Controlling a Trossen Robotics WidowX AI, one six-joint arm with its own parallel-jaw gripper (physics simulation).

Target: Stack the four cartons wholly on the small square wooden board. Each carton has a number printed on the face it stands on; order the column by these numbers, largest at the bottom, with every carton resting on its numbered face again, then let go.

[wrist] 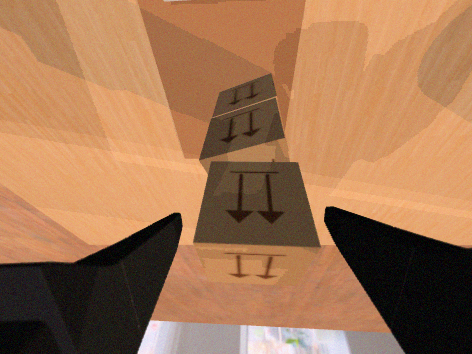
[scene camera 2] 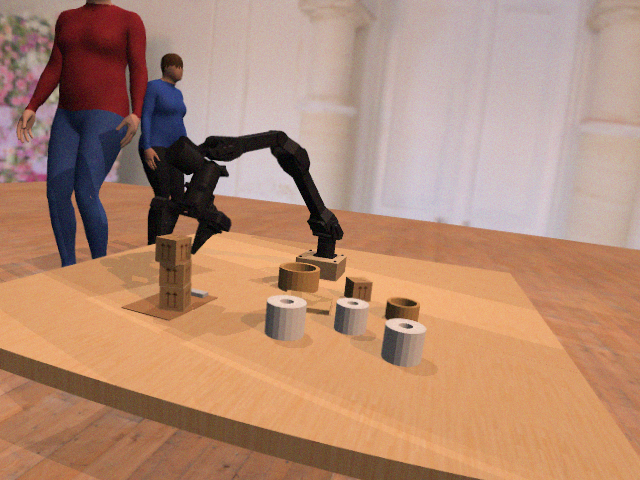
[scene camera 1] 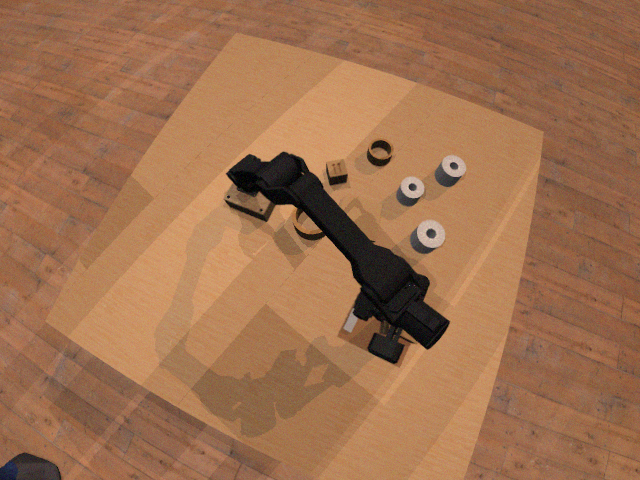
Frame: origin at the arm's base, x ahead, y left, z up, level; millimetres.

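Where they show: gripper, fingertip midpoint: [wrist: 253, 216] [scene camera 2: 175, 249]; arm's base, origin of the base link: [scene camera 2: 325, 255] [scene camera 1: 250, 184].
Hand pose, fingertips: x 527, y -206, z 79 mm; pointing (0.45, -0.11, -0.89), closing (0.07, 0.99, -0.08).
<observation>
Things, the pixels of their top centre, and the offset from my fingertips. "spot": a spot on its surface instead.
- square brown board, middle of its top: [wrist: 225, 90] [scene camera 2: 172, 297] [scene camera 1: 379, 330] dx -29, dy -24, dz -124 mm
- bottom carton, middle of its top: [wrist: 252, 135] [scene camera 2: 175, 284] dx -5, dy +1, dz -80 mm
- middle carton, middle of its top: [wrist: 252, 180] [scene camera 2: 176, 260] dx -4, dy +0, dz -26 mm
- top carton, middle of its top: [wrist: 253, 268] [scene camera 2: 174, 236] [scene camera 1: 411, 327] dx +6, dy +0, dz +28 mm
- fourth carton, middle of its top: [scene camera 2: 359, 279] [scene camera 1: 336, 167] dx -316, dy +357, dz -82 mm
- pale strip, surface spot: [scene camera 2: 199, 293] spot: dx -94, dy +10, dz -125 mm
- large wooden ring, middle of its top: [scene camera 2: 299, 267] [scene camera 1: 311, 214] dx -321, dy +187, dz -77 mm
- smaller ring, middle of its top: [scene camera 2: 403, 302] [scene camera 1: 381, 148] dx -218, dy +485, dz -94 mm
Three cartons stand in a column on the square brown board [scene camera 1: 356, 338] [scene camera 2: 139, 306] [wrist: 220, 30]: a bottom carton [scene camera 2: 174, 298] [wrist: 247, 94], a middle carton [scene camera 2: 174, 274] [wrist: 242, 127] and a top carton [scene camera 2: 173, 250] [wrist: 256, 202]. The top one looks slightly turned and overhangs the middle one a little. Arrows show on their sides; numbers are hidden. My gripper [scene camera 2: 173, 246] [wrist: 253, 216] is open, one finger on each side of the top carton, with gaps to both in the wrist view. A fourth carton [scene camera 1: 336, 174] [scene camera 2: 358, 289] stands apart near the arm's base.
A pale strip [scene camera 1: 350, 321] [scene camera 2: 199, 293] lies on the board. Three white rolls stand to one side, one [scene camera 1: 428, 236] [scene camera 2: 285, 317] nearest the column. A large wooden ring [scene camera 1: 310, 233] [scene camera 2: 298, 279] and a smaller ring [scene camera 1: 379, 162] [scene camera 2: 402, 310] stand near the fourth carton.
</observation>
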